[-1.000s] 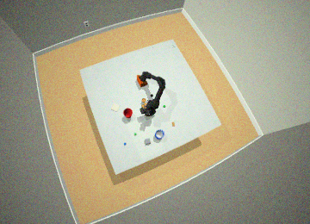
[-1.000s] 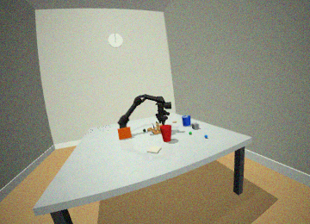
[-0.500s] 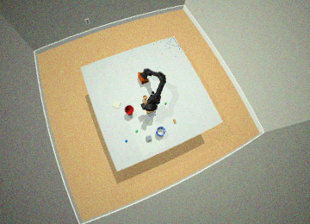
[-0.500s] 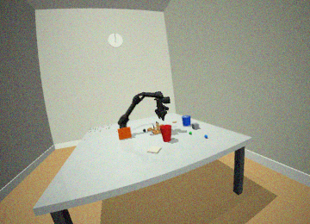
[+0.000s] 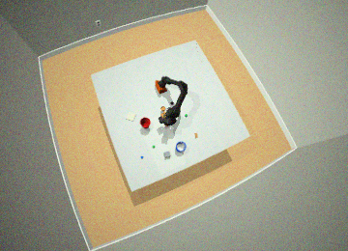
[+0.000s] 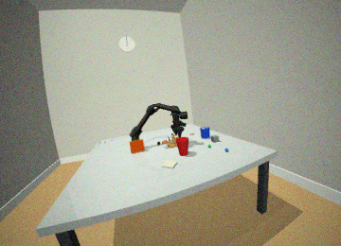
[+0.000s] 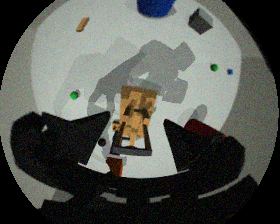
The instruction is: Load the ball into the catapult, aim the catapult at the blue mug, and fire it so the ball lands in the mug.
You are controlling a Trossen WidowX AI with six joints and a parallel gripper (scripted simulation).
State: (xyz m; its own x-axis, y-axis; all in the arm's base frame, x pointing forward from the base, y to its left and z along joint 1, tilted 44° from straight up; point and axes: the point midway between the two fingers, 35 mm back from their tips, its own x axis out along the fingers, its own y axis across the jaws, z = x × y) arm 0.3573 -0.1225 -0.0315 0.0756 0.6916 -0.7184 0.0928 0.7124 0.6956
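My gripper tip is now 15 cm past the dark ball, 13 cm to the right of it and 6 cm above it. Round my gripper tip: wooden catapult (6 cm behind, 3 cm to the left, 2 cm below); blue mug (28 cm ahead, 2 cm to the right, 4 cm below); red cup (7 cm behind, 21 cm to the right, 4 cm below).
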